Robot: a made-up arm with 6 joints. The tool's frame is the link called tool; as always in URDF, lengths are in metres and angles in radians. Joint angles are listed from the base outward.
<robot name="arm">
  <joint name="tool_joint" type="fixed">
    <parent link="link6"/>
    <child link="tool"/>
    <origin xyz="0 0 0"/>
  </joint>
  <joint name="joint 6" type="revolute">
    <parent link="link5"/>
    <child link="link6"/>
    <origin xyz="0 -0.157 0"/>
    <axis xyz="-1 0 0"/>
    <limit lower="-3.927" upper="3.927"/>
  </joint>
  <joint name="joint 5" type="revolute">
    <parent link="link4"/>
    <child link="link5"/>
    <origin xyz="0.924 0 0"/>
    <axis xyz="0 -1 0"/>
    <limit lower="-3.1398" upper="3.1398"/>
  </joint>
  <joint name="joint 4" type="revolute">
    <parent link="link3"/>
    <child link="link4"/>
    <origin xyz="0 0 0"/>
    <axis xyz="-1 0 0"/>
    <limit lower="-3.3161" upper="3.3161"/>
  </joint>
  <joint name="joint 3" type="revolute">
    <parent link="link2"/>
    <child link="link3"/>
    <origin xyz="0 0 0.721"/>
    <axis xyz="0 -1 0"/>
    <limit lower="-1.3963" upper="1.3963"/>
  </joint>
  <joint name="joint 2" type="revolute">
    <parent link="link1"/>
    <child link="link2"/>
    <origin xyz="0 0 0"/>
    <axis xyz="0 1 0"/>
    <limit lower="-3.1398" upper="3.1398"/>
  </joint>
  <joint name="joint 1" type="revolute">
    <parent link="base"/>
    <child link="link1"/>
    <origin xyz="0 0 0.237"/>
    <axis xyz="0 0 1"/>
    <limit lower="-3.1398" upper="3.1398"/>
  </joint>
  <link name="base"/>
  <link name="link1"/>
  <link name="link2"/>
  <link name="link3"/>
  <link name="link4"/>
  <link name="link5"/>
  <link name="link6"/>
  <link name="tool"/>
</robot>
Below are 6 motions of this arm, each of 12 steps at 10 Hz.
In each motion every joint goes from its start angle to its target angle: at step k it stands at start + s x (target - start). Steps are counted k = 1, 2, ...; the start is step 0. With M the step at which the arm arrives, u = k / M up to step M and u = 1 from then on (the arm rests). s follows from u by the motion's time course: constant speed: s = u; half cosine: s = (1 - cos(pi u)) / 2; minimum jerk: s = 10 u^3 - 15 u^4 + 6 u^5.
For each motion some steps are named. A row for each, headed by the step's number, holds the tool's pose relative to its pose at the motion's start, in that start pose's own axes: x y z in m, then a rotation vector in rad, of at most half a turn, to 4 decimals.
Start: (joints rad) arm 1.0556 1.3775 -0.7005 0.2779 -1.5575 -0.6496
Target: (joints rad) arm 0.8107 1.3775 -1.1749 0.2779 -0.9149 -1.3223
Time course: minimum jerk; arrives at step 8
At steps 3, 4, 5, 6, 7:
3: 0.1284 0.0195 -0.0133 0.1202 -0.0022 0.0883
4: 0.2295 0.0359 -0.0392 0.2208 0.0114 0.1651
5: 0.3259 0.0515 -0.0776 0.3236 0.0399 0.2438
6: 0.3955 0.0620 -0.1148 0.4034 0.0722 0.3038
7: 0.4296 0.0666 -0.1362 0.4445 0.0923 0.3340

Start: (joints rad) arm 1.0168 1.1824 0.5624 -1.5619 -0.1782 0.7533
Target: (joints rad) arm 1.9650 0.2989 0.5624 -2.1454 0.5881 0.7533
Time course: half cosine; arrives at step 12
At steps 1, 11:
1: -0.0029 0.0307 -0.0039 -0.0019 -0.0102 0.0110
11: -1.0687 1.2101 -0.4811 0.3963 0.0045 0.5810

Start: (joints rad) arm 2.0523 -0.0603 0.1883 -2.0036 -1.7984 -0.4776
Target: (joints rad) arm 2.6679 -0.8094 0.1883 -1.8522 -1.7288 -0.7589
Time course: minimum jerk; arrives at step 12
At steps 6, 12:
6: 0.3474 0.1170 -0.3387 -0.1021 0.3160 -0.1856
12: 0.4214 0.1634 -0.7910 -0.2597 0.6067 -0.2784

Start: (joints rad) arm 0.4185 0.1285 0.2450 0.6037 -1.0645 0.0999
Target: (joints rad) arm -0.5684 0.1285 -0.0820 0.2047 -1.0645 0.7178
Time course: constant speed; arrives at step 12
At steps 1, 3, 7, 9, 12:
1: 0.0564 -0.0494 -0.0504 0.0069 0.0680 0.0045
3: 0.1541 -0.1445 -0.1702 0.0308 0.1971 0.0248
7: 0.2813 -0.3031 -0.4722 0.1189 0.4191 0.1013
9: 0.3083 -0.3577 -0.6446 0.1828 0.5075 0.1515
12: 0.3037 -0.3991 -0.9136 0.3013 0.6074 0.2321

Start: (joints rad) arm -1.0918 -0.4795 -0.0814 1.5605 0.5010 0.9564
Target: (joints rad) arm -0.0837 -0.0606 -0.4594 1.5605 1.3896 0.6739
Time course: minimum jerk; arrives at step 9
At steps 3, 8, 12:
3: 0.1154 0.0244 0.1663 0.2079 -0.3147 -0.2465
8: 0.1448 -0.2669 0.9136 0.8478 -1.6426 -1.0389
12: 0.1391 -0.2730 0.9236 0.8549 -1.6647 -1.0477

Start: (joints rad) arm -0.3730 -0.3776 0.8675 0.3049 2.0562 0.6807
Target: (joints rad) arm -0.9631 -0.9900 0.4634 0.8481 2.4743 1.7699
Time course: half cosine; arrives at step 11
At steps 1, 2, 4, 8, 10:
1: 0.0151 -0.0023 -0.0025 -0.0159 -0.0228 0.0097
2: 0.0597 -0.0076 -0.0081 -0.0610 -0.0901 0.0352
4: 0.2212 -0.0104 -0.0065 -0.2061 -0.3394 0.0909
8: 0.5829 0.0824 0.1442 -0.4167 -0.9457 -0.0077
10: 0.6609 0.1280 0.2213 -0.4296 -1.0913 -0.0895

